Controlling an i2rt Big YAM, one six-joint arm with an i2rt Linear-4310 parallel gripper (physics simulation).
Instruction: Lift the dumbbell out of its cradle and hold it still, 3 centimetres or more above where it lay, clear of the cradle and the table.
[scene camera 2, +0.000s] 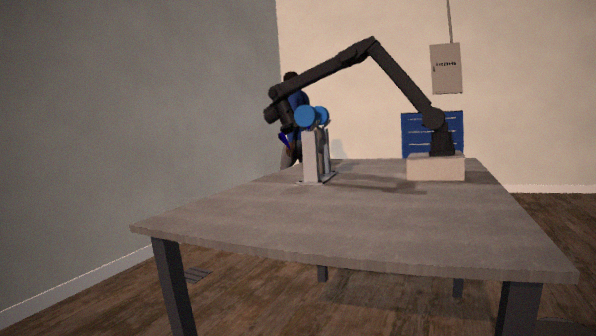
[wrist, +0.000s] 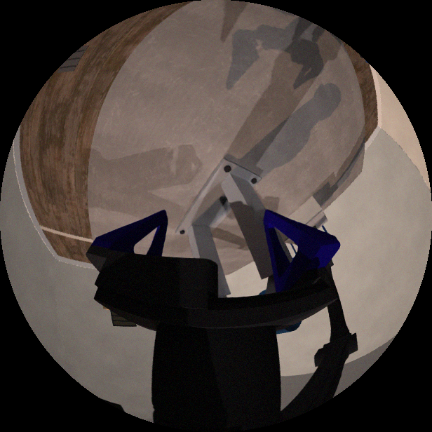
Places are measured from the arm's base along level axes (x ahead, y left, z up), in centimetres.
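Pixels of known places: gripper, fingertip midpoint: (scene camera 2: 300, 145); arm's base, link origin: (scene camera 2: 442, 154).
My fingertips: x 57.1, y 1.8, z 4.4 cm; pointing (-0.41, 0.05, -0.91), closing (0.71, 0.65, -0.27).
Note:
For each thing: its top centre in the pictures, then the offset to it from my fingertips. Level surfaces: height alone.
- blue dumbbell, top centre: (scene camera 2: 312, 105) dx -12.0, dy +10.3, dz +15.7 cm
- grey cradle, top centre: (scene camera 2: 314, 120) dx -11.7, dy +8.3, dz +10.1 cm
- table, surface height: dz -12.4 cm
The blue dumbbell (scene camera 2: 304, 116) rests on top of the cradle's upright posts in the scene view. In the wrist view small parts of the dumbbell (wrist: 289, 329) show past the gripper body, and the rest is hidden. The grey cradle (scene camera 2: 310, 157) (wrist: 247, 215) stands on the table (scene camera 2: 350, 220) (wrist: 150, 100); in the wrist view its posts show between and beyond the fingers. My gripper (scene camera 2: 290, 145) (wrist: 215, 214) is open and empty, with blue fingers. In the scene view it is just left of the dumbbell, tilted downward, its visible fingertip lower than the dumbbell heads and above the table.
The arm's pale base block (scene camera 2: 435, 168) stands on the table at the right, and the arm arches over from it. A person (scene camera 2: 300, 100) in blue stands behind the arm and cradle. A blue cabinet (scene camera 2: 411, 135) stands behind the base. A grey wall box (scene camera 2: 446, 77) hangs above it.

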